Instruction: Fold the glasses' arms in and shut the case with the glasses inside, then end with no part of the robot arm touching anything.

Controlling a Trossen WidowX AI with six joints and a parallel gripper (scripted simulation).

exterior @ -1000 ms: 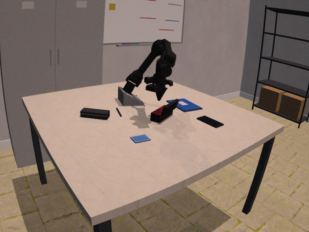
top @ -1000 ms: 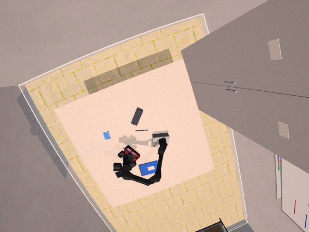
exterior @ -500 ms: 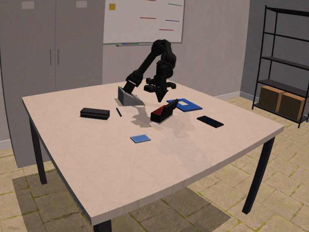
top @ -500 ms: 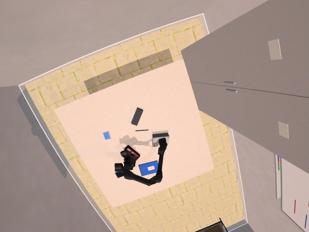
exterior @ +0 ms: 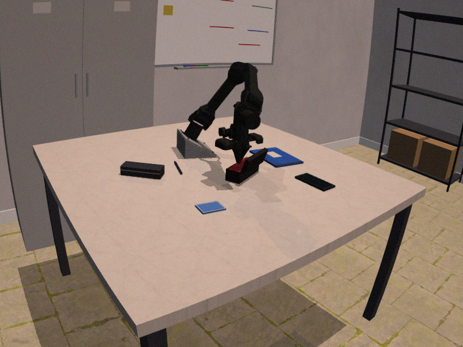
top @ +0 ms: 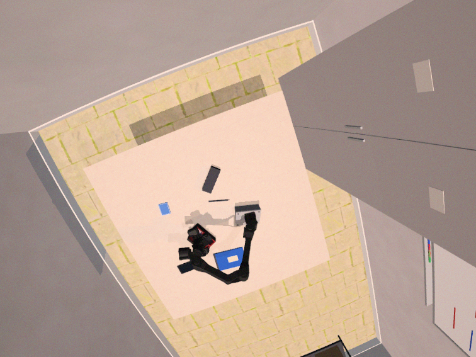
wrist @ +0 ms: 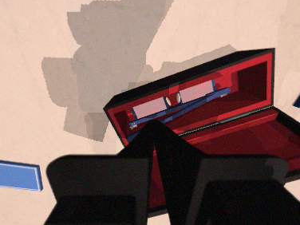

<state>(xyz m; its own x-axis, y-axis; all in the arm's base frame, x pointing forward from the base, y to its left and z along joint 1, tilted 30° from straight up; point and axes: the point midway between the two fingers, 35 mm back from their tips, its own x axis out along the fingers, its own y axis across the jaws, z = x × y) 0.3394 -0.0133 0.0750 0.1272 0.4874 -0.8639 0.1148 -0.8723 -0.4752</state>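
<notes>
My gripper is now 5 cm to the right of the glasses case, 5 cm above it and 1 cm short of it. The rest, counted from my hand: black lid 6 cm to the left, 3 cm ahead, 2 cm below; then small blue card 21 cm to the right, 17 cm ahead, 9 cm below; then black box 31 cm to the right, 18 cm behind, 7 cm below.
</notes>
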